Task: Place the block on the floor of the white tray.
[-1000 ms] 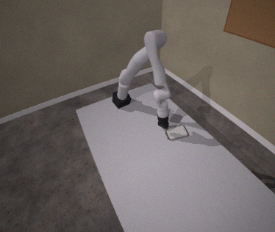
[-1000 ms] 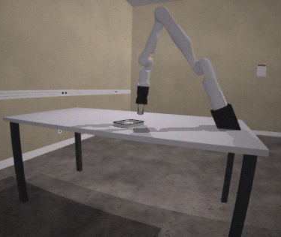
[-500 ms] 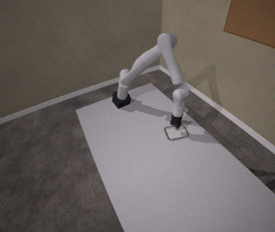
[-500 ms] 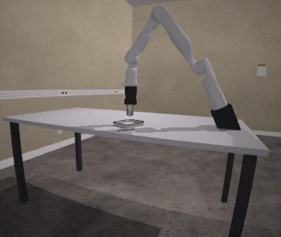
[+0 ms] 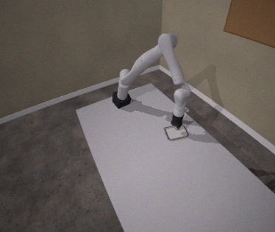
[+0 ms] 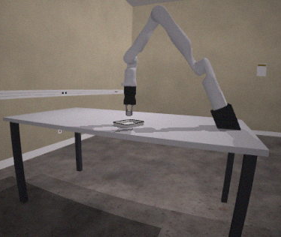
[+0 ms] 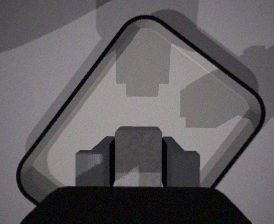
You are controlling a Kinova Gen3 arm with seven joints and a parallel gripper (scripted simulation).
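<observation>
My hand is 60 mm above the white tray. From my hand the other things lie so: grey block (10 mm below).
</observation>
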